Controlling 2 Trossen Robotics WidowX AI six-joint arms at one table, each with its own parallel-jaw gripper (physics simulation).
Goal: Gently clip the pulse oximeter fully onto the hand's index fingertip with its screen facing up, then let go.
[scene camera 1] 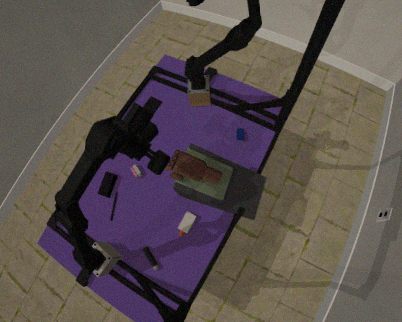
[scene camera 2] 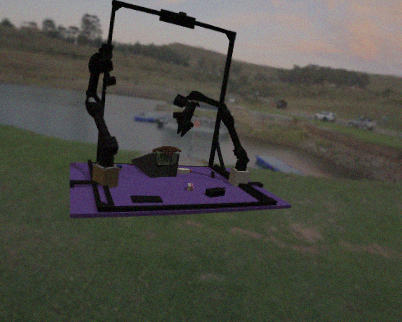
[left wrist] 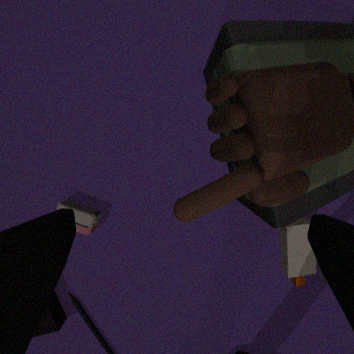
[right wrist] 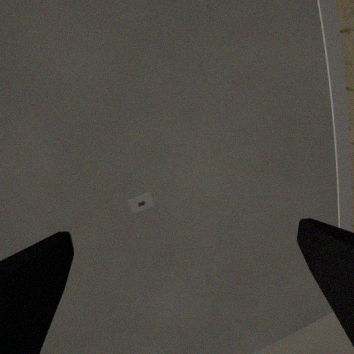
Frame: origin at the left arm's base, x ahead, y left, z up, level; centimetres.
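Seen in the pictures: left gripper, fingertip midpoint: (scene camera 1: pixel 152 153) (scene camera 2: pixel 179 135) (left wrist: pixel 194 223); right gripper, fingertip midpoint: (scene camera 2: pixel 110 69) (right wrist: pixel 186 236); left arm's base, link origin: (scene camera 1: pixel 96 259) (scene camera 2: pixel 240 169); right arm's base, link origin: (scene camera 1: pixel 198 83) (scene camera 2: pixel 106 165).
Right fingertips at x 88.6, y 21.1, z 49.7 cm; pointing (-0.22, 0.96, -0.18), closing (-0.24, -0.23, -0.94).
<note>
Pixels of each thing's top centre, then the offset from my right fingertips to it. "spot": a spot on its surface instead.
- white-and-pink pulse oximeter, top centre: (left wrist: pixel 72 219) (scene camera 1: pixel 135 170) (scene camera 2: pixel 190 184) dx -50.6, dy -7.1, dz -57.0 cm
- dark sloped support block, surface spot: (scene camera 1: pixel 250 195) spot: dx -31.0, dy -54.5, dz -55.9 cm
- black box, top centre: (left wrist: pixel 29 303) (scene camera 1: pixel 106 183) (scene camera 2: pixel 215 189) dx -63.7, dy +0.1, dz -56.6 cm
- thin black pen, top centre: (left wrist: pixel 90 328) (scene camera 1: pixel 113 205) dx -69.0, dy -8.3, dz -59.3 cm
- white bottle with an orange tip, top centre: (left wrist: pixel 301 256) (scene camera 1: pixel 185 224) dx -55.7, dy -39.8, dz -57.4 cm
- dark cylinder, top centre: (scene camera 1: pixel 150 258) dx -75.8, dy -36.5, dz -57.4 cm
- blue item, top centre: (scene camera 1: pixel 240 133) dx -9.5, dy -35.8, dz -56.9 cm
The white-and-pink pulse oximeter (scene camera 1: pixel 136 171) (scene camera 2: pixel 190 187) (left wrist: pixel 85 217) lies on the purple mat, apart from the hand. Its screen cannot be made out. The brown hand (scene camera 1: pixel 192 167) (scene camera 2: pixel 167 149) (left wrist: pixel 295 110) rests on a green pad; its index finger (left wrist: pixel 215 195) sticks out bare past the pad toward the oximeter's side. My left gripper (scene camera 1: pixel 159 162) (scene camera 2: pixel 184 132) (left wrist: pixel 194 223) is open and empty, high above the mat; in its wrist view the oximeter shows beside one fingertip. My right gripper (scene camera 2: pixel 111 80) (right wrist: pixel 186 236) is open and empty, raised far from the hand and facing a grey wall.
The pad sits on a dark sloped support block (scene camera 1: pixel 250 195). A black box (scene camera 1: pixel 107 184) (scene camera 2: pixel 215 192) and thin black pen (scene camera 1: pixel 114 206) lie near the oximeter. A white bottle with an orange tip (scene camera 1: pixel 187 222) (left wrist: pixel 300 250), a dark cylinder (scene camera 1: pixel 150 257) and a blue item (scene camera 1: pixel 240 134) lie around.
</note>
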